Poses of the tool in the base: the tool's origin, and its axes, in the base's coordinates. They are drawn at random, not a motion.
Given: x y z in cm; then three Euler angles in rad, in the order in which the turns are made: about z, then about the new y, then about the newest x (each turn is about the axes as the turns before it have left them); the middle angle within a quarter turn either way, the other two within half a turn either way.
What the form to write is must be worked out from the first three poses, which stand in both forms.
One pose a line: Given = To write
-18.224 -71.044 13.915 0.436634 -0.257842 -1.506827 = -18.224 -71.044 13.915 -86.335 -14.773 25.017
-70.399 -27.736 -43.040 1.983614 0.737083 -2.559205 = -70.399 -27.736 -43.040 -146.632 42.232 113.653
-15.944 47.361 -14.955 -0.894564 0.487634 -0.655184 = -15.944 47.361 -14.955 -37.539 27.939 -51.255
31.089 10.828 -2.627 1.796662 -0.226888 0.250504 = 31.089 10.828 -2.627 14.353 -13.000 102.941
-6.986 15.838 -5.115 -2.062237 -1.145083 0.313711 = -6.986 15.838 -5.115 17.974 -65.608 -118.157
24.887 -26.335 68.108 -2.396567 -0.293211 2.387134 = 24.887 -26.335 68.108 136.773 -16.800 -137.313
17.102 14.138 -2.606 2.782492 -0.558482 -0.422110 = 17.102 14.138 -2.606 -24.185 -31.999 159.425
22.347 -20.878 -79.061 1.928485 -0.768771 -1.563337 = 22.347 -20.878 -79.061 -89.573 -44.047 110.494
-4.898 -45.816 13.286 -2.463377 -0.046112 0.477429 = -4.898 -45.816 13.286 27.355 -2.642 -141.141
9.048 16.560 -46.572 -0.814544 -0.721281 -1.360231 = 9.048 16.560 -46.572 -77.935 -41.326 -46.670
